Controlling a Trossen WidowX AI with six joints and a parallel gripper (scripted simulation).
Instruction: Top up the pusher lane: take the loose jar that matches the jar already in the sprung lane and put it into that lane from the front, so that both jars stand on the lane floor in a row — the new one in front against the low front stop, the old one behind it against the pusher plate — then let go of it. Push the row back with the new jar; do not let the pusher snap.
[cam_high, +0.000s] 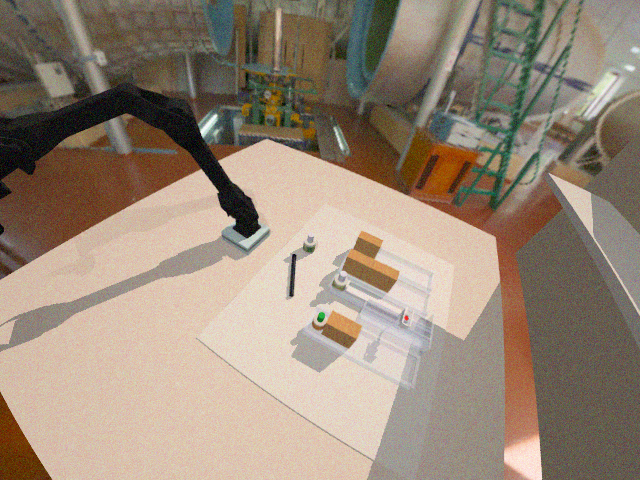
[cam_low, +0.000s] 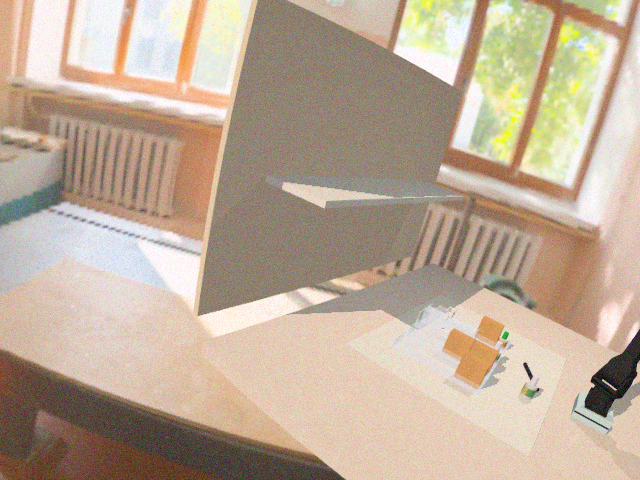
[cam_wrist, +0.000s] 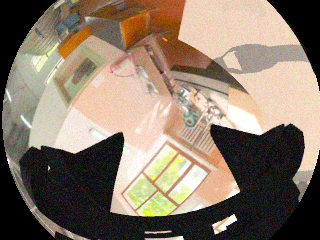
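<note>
My gripper tip is 480 mm short of the thin black stick, 500 mm to the right of it and 280 mm above it. Also, from my gripper tip: shelf: 1120 mm ahead, 570 mm to the left, 80 mm above; red mark: 790 mm ahead, 520 mm to the left, 210 mm below.
</note>
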